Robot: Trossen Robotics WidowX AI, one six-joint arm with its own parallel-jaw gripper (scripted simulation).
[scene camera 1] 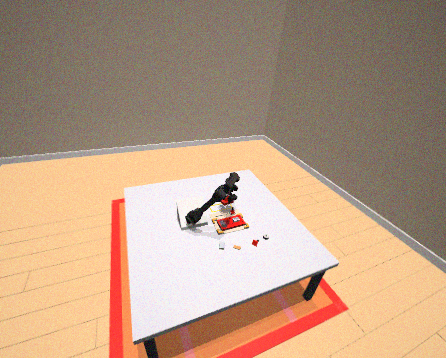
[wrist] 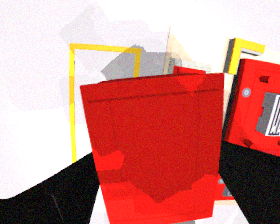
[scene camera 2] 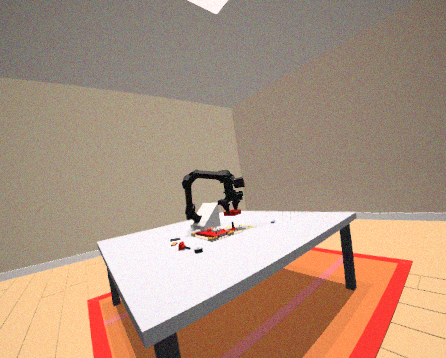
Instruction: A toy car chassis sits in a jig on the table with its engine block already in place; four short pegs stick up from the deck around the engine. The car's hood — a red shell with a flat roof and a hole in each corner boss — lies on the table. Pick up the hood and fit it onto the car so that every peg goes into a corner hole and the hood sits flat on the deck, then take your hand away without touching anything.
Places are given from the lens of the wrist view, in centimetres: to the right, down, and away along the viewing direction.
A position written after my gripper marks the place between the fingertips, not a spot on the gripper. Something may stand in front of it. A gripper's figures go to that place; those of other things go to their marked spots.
my gripper (wrist: 155,151): 1, 2, 10
red hood (wrist: 156,140): 1, 1, 8
